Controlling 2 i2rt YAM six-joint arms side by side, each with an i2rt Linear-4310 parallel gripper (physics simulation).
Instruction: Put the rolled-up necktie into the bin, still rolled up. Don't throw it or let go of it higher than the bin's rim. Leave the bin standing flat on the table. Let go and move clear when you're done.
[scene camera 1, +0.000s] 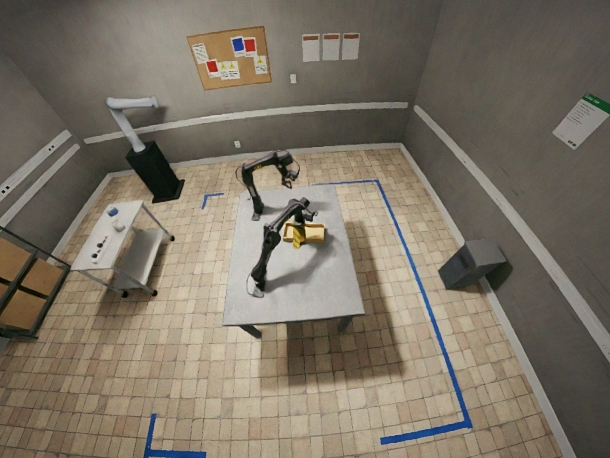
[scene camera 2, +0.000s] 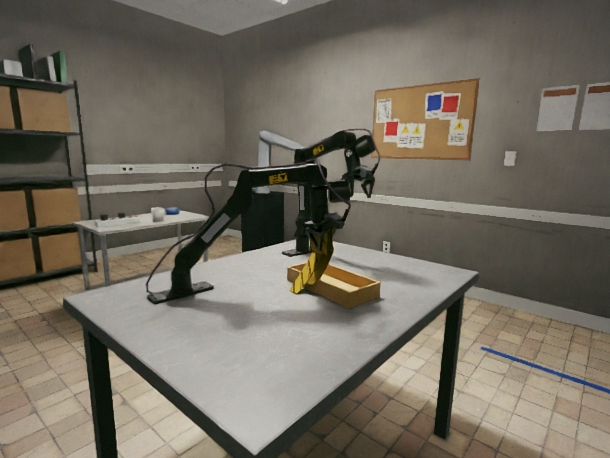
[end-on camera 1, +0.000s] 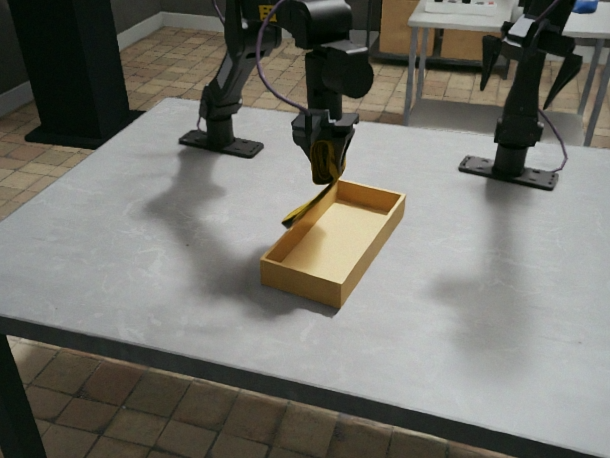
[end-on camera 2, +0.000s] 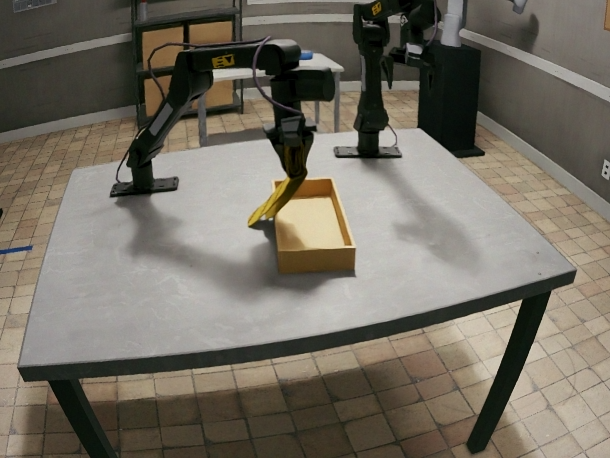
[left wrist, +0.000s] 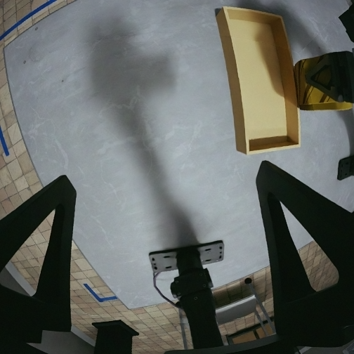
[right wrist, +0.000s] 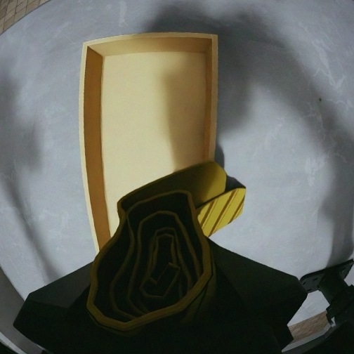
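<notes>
The yellow striped necktie (scene camera 1: 297, 239) (scene camera 2: 320, 260) (end-on camera 1: 322, 162) (end-on camera 2: 277, 197) (right wrist: 220, 212) is rolled at its upper part, with two loose ends hanging. My right gripper (scene camera 2: 320, 242) (end-on camera 1: 329, 167) (end-on camera 2: 295, 165) is shut on the roll and holds it above the rim at the bin's near-arm end. The loose ends slant down and outward past the long wall on the right arm's side. The bin (scene camera 1: 315, 233) (scene camera 2: 345, 295) (end-on camera 1: 300, 281) (end-on camera 2: 317, 261) (left wrist: 232, 80) (right wrist: 92, 125), a shallow tan box, stands flat with a bare floor. My left gripper (scene camera 1: 289, 182) (scene camera 2: 369, 192) (end-on camera 1: 517, 92) (left wrist: 159, 176) is open and empty, high up, away from the bin.
The grey table (scene camera 1: 300, 300) (scene camera 2: 240, 375) (end-on camera 1: 100, 280) (end-on camera 2: 150, 320) bears both arm bases and the bin. A white cart (scene camera 1: 95, 262) (scene camera 2: 135, 225) with small items and a black pedestal (scene camera 1: 155, 172) with a pale arm stand beyond the table.
</notes>
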